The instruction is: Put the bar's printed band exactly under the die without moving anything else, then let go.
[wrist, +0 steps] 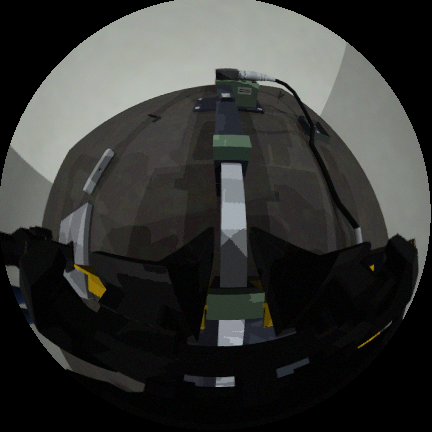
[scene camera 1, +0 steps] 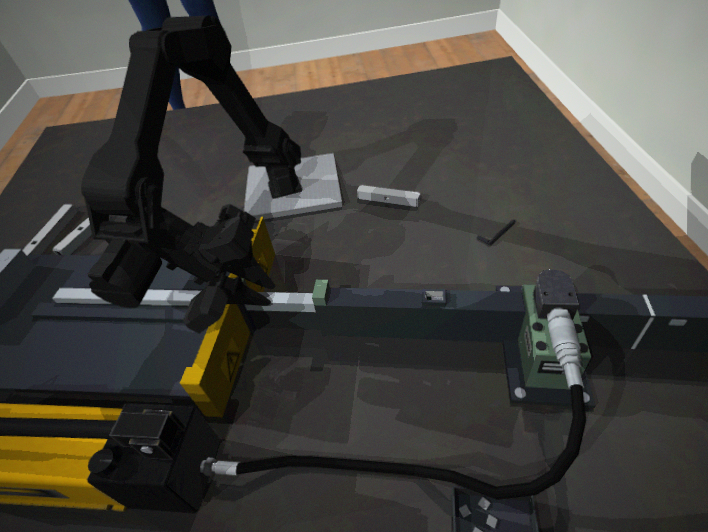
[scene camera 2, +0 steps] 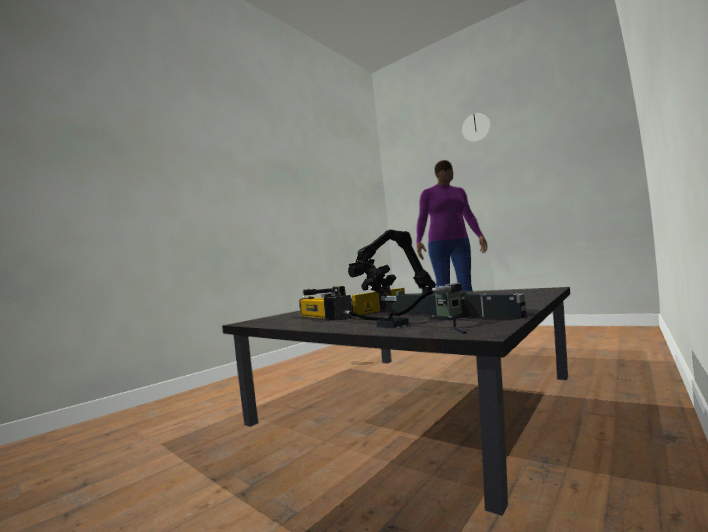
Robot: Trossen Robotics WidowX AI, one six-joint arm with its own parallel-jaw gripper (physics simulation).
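Places are measured from the arm's base along level axes (x ahead, y right, z down), in centimetres.
Where they show: gripper, fingertip midpoint: (wrist: 231, 232) (scene camera 1: 271, 295) (scene camera 2: 388, 295); arm's base at its link origin: (wrist: 68, 257) (scene camera 1: 285, 187).
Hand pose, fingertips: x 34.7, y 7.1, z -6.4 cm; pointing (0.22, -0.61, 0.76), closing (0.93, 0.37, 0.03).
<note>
Things, the pixels of their centre, and the offset from my fingertips. "spot": a spot on its surface instead. Level surfaces: height alone.
- pale grey bar at a spot on its surface: (wrist: 233, 209) (scene camera 1: 284, 298) spot: dx +0.9, dy -1.7, dz +0.3 cm
- dark rail at a spot on its surface: (scene camera 1: 415, 308) spot: dx +10.0, dy -18.9, dz -0.2 cm
- yellow die at a spot on its surface: (scene camera 1: 217, 359) (scene camera 2: 363, 298) spot: dx +8.2, dy +8.7, dz +0.2 cm
- green band at a spot on its surface: (wrist: 235, 304) spot: dx -1.8, dy +4.5, dz -2.0 cm
- second green block at a spot on its surface: (wrist: 231, 146) (scene camera 1: 314, 288) spot: dx +2.8, dy -6.3, dz -2.0 cm
- green connector block at a spot on its surface: (scene camera 1: 542, 343) spot: dx +21.5, dy -30.8, dz -1.7 cm
- black cable at a spot on its surface: (scene camera 1: 405, 470) spot: dx +27.6, dy -10.6, dz +6.1 cm
- small white bar at the middle of its body: (scene camera 1: 388, 195) (wrist: 97, 169) dx -22.9, dy -26.3, dz +6.3 cm
- black angled key at the middle of its body: (scene camera 1: 496, 229) dx -6.6, dy -41.1, dz +7.0 cm
- table at its surface level: dz +7.3 cm
A pale grey bar (scene camera 1: 291, 301) (wrist: 233, 209) runs along a dark rail (scene camera 1: 415, 308) and passes through the yellow die (scene camera 1: 217, 359) (scene camera 2: 366, 302). My gripper (scene camera 1: 232, 297) (wrist: 231, 232) (scene camera 2: 384, 282) is shut on the bar right at the die, with one finger on each side. In the wrist view a green band (wrist: 235, 304) crosses the bar just behind the fingertips, with yellow showing at both its ends. A second green block (scene camera 1: 320, 291) (wrist: 231, 146) sits at the bar's far end. The arm hides the band in scene camera 1.
A green connector block (scene camera 1: 542, 343) with a black cable (scene camera 1: 405, 470) stands at the rail's right end. A grey plate (scene camera 1: 320, 185), a small white bar (scene camera 1: 389, 195) and a black angled key (scene camera 1: 497, 232) lie behind the rail. A person (scene camera 2: 447, 232) stands behind the table (scene camera 2: 457, 338).
</note>
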